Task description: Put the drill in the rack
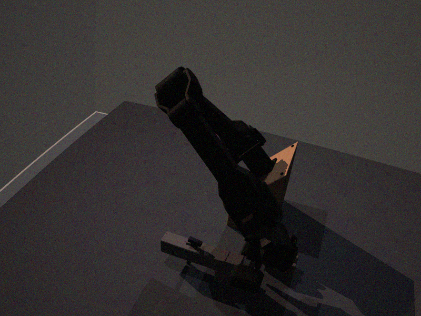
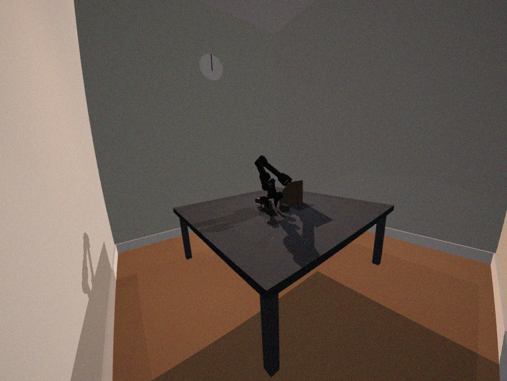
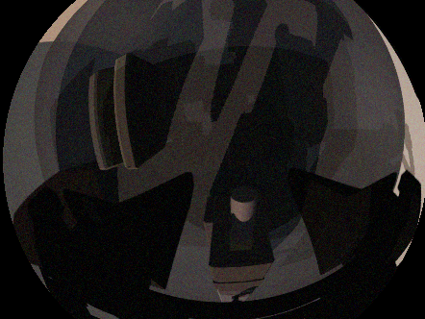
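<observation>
The drill lies 5 cm to the right of my gripper tip and 3 cm above it. Also, from my gripper tip: grey block 11 cm to the right, 2 cm above; small dark key 14 cm to the right, 3 cm above.
</observation>
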